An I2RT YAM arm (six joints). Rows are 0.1 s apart.
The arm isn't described. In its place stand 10 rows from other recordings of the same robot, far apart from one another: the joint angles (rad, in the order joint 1, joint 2, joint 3, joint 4, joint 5, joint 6), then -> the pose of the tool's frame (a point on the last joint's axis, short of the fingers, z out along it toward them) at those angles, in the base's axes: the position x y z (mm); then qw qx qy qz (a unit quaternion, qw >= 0).
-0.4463, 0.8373, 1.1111, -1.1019, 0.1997, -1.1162 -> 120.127, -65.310, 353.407, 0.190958, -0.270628, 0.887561, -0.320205
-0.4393, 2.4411, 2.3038, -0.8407, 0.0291, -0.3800 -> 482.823, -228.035, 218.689, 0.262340, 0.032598, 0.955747, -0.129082
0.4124, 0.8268, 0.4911, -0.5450, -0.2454, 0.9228 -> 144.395, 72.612, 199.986, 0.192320, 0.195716, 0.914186, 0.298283
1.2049, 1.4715, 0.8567, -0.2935, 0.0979, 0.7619 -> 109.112, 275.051, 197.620, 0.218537, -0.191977, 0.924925, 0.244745
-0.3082, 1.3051, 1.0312, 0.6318, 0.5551, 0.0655 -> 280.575, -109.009, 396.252, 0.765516, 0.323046, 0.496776, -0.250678
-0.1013, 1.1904, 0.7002, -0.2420, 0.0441, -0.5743 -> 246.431, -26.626, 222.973, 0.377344, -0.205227, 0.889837, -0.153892
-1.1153, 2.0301, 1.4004, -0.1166, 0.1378, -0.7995 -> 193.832, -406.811, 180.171, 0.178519, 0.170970, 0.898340, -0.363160
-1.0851, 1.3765, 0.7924, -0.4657, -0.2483, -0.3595 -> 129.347, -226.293, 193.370, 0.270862, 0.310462, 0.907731, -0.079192
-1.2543, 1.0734, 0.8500, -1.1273, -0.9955, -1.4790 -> 80.246, -149.052, 258.625, 0.484271, -0.150020, 0.861959, 0.001713
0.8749, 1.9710, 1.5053, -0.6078, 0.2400, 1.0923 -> 276.069, 317.305, 204.807, 0.231958, 0.133680, 0.953400, 0.139115
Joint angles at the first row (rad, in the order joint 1, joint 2, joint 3, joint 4, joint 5, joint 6):
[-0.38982 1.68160 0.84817 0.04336 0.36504 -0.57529]
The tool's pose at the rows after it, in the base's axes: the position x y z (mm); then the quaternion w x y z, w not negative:
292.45, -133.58, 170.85, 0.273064, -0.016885, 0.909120, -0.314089
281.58, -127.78, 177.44, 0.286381, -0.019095, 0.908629, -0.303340
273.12, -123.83, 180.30, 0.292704, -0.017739, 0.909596, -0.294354
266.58, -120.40, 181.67, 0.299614, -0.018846, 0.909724, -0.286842
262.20, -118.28, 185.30, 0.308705, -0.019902, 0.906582, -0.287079
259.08, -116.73, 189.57, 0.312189, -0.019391, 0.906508, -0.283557
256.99, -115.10, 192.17, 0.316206, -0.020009, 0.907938, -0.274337
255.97, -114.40, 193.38, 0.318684, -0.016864, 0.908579, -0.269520
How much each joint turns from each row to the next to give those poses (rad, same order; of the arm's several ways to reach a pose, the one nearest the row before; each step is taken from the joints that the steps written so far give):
[-0.00263 -0.07818 -0.03612 -0.01505 -0.03380 0.00308]
[0.00054 -0.06402 -0.03685 -0.01537 -0.03059 0.00689]
[-0.00083 -0.04374 -0.02750 -0.01564 -0.01963 0.01076]
[0.00004 -0.03381 -0.02482 -0.00483 -0.01905 0.00537]
[-0.00001 -0.03034 -0.01577 0.00325 -0.00829 -0.00151]
[-0.00018 -0.02415 -0.00147 -0.02035 -0.00840 0.00440]
[0.00020 -0.01631 0.00000 -0.01952 -0.01872 0.00785]
[0.00001 -0.00759 -0.00001 -0.00896 -0.00734 0.01046]

